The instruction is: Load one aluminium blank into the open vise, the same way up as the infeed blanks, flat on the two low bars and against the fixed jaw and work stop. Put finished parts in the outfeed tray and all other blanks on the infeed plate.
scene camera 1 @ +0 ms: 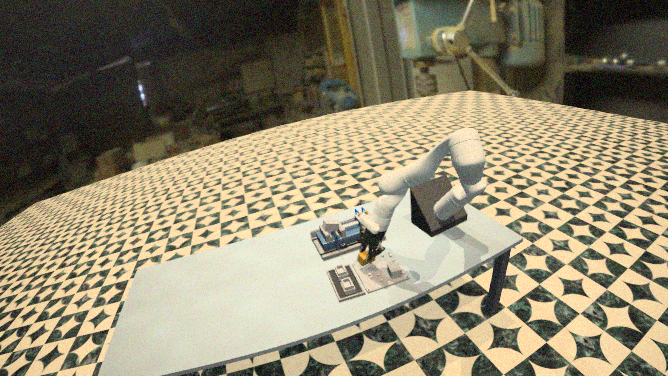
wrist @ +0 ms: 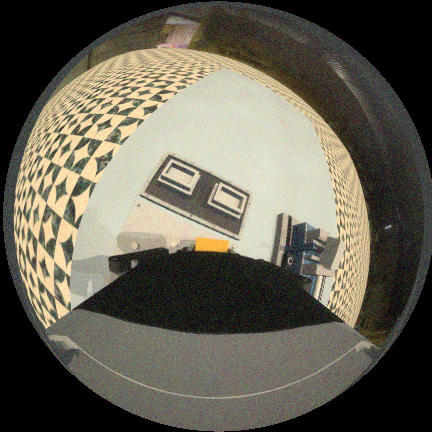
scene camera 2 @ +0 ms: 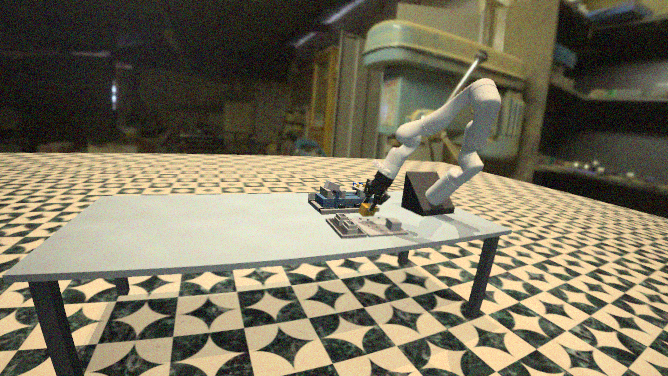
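Where they show: gripper, fingertip midpoint: [scene camera 1: 364,257] [scene camera 2: 366,208]; arm's base, link origin: [scene camera 1: 442,210] [scene camera 2: 432,197].
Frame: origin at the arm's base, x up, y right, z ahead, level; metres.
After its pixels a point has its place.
Observation:
My gripper [scene camera 1: 370,253] @(x -0.007, y -0.133, z 0.436 m) [scene camera 2: 372,205] @(x -0.007, y -0.133, z 0.436 m) is shut on an orange-yellow block [scene camera 1: 364,258] @(x 0.002, y -0.154, z 0.442 m) [scene camera 2: 367,210] @(x -0.010, y -0.153, z 0.439 m) [wrist: 212,244] @(x 0.007, y -0.139, z 0.446 m) and holds it a little above the pale infeed plate [scene camera 1: 378,284] @(x -0.069, y -0.242, z 0.425 m) [wrist: 142,218] @(x -0.069, y -0.238, z 0.450 m). In the wrist view the dark hand hides most of the fingers. A grey blank [scene camera 1: 395,270] @(x -0.033, y -0.237, z 0.352 m) [scene camera 2: 393,223] @(x -0.037, y -0.240, z 0.364 m) stands near the plate's right side. The blue vise [scene camera 1: 327,244] @(x -0.024, y 0.046, z 0.544 m) [scene camera 2: 330,201] @(x -0.029, y 0.047, z 0.529 m) [wrist: 299,242] @(x -0.030, y 0.048, z 0.518 m) stands behind and left of the gripper; its jaw gap is too small to make out. Two pale parts with recessed tops, one nearer the vise [wrist: 227,199] @(x -0.051, y -0.124, z 0.536 m) and one farther [wrist: 179,175] @(x -0.050, y -0.214, z 0.537 m), sit in the dark outfeed tray [wrist: 202,191] @(x -0.071, y -0.166, z 0.539 m).
Grey upright pieces stand on the vise, and its base has a raised edge. Small blue pieces [scene camera 1: 360,211] @(x 0.033, y 0.132, z 0.358 m) show behind the vise's right end. The arm's dark wedge-shaped base [scene camera 1: 432,205] @(x 0.029, y 0.026, z 0.039 m) [scene camera 2: 420,195] @(x 0.011, y 0.001, z 0.078 m) stands at the right of the pale table [scene camera 1: 225,300] @(x -0.077, y -0.099, z 1.023 m) [scene camera 2: 175,235] @(x -0.077, y -0.196, z 1.148 m).

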